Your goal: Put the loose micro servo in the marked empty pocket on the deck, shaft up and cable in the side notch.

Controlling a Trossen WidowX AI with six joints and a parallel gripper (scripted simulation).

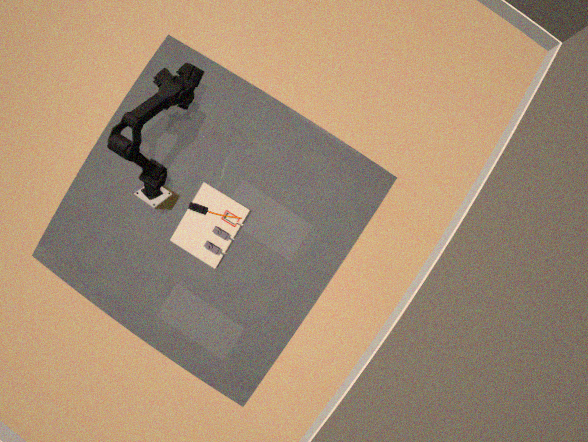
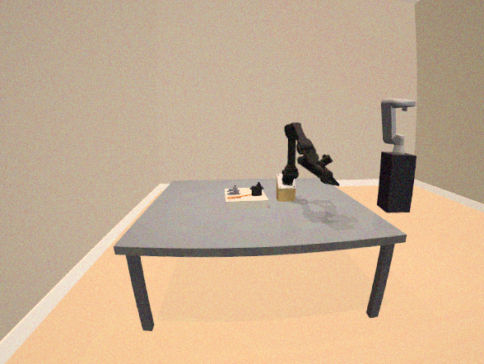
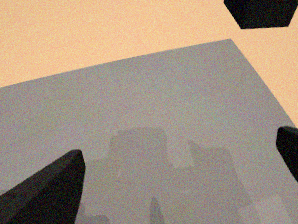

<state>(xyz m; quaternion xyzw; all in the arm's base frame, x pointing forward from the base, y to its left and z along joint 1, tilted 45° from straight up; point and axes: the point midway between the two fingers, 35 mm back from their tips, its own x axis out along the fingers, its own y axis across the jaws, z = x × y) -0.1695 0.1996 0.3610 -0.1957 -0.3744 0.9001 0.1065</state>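
The white deck is 430 mm ahead of my gripper tip, 360 mm to the right of it and 170 mm below it.
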